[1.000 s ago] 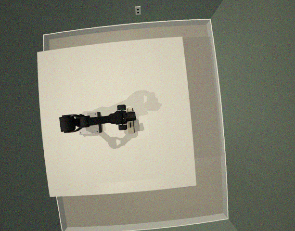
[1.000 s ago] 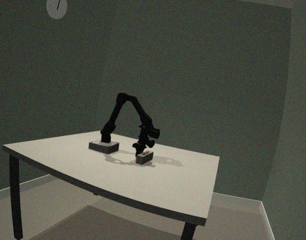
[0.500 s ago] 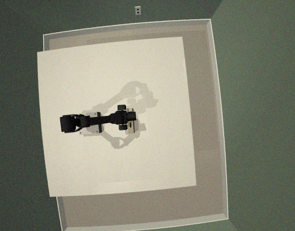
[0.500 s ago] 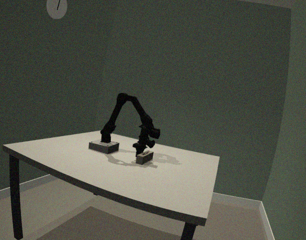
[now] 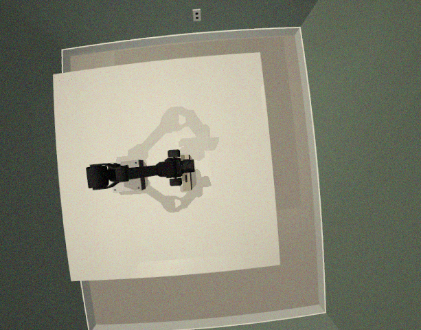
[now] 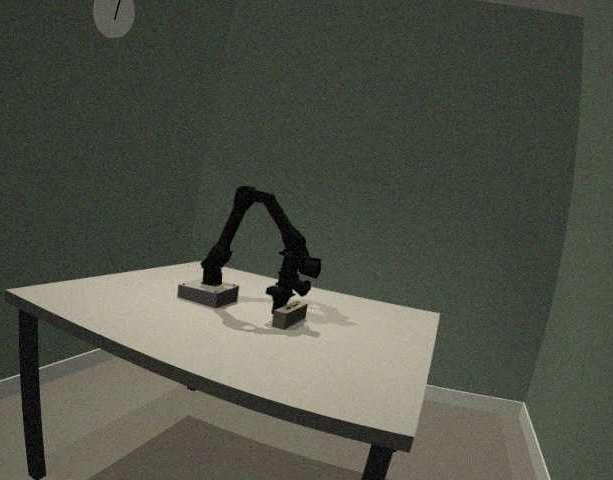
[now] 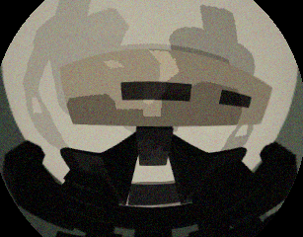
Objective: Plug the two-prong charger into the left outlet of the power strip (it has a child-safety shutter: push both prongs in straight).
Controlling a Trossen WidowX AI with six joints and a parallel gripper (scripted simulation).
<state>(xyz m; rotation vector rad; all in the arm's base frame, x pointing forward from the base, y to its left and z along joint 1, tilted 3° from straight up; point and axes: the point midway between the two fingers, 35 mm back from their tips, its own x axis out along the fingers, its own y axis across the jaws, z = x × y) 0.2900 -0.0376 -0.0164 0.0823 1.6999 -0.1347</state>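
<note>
My gripper tip is now 20 mm short of the charger and 10 mm below it.
</note>
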